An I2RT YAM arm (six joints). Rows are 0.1 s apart.
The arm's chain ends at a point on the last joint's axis. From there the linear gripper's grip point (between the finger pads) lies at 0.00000 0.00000 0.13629 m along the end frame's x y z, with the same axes.
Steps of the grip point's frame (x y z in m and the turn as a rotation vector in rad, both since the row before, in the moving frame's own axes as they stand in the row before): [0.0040, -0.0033, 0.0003, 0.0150, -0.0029, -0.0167]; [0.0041, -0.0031, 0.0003, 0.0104, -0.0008, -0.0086]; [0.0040, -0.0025, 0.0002, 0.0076, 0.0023, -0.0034]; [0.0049, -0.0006, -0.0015, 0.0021, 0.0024, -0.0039]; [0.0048, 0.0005, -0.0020, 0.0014, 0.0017, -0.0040]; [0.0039, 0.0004, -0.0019, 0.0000, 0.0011, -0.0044]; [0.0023, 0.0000, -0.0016, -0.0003, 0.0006, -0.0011]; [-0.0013, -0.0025, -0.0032, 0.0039, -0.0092, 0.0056]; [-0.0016, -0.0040, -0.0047, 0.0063, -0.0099, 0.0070]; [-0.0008, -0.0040, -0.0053, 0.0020, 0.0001, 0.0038]
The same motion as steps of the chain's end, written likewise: [0.0044, -0.0013, 0.0003, 0.0150, -0.0029, -0.0167]; [0.0042, -0.0017, 0.0003, 0.0104, -0.0008, -0.0086]; [0.0037, -0.0015, 0.0002, 0.0076, 0.0023, -0.0034]; [0.0046, -0.0003, -0.0015, 0.0021, 0.0024, -0.0039]; [0.0046, 0.0007, -0.0020, 0.0014, 0.0017, -0.0040]; [0.0038, 0.0004, -0.0019, 0.0000, 0.0011, -0.0044]; [0.0022, 0.0000, -0.0016, -0.0003, 0.0006, -0.0011]; [0.0000, -0.0020, -0.0032, 0.0039, -0.0092, 0.0056]; [-0.0003, -0.0031, -0.0047, 0.0063, -0.0099, 0.0070]; [-0.0008, -0.0037, -0.0053, 0.0020, 0.0001, 0.0038]
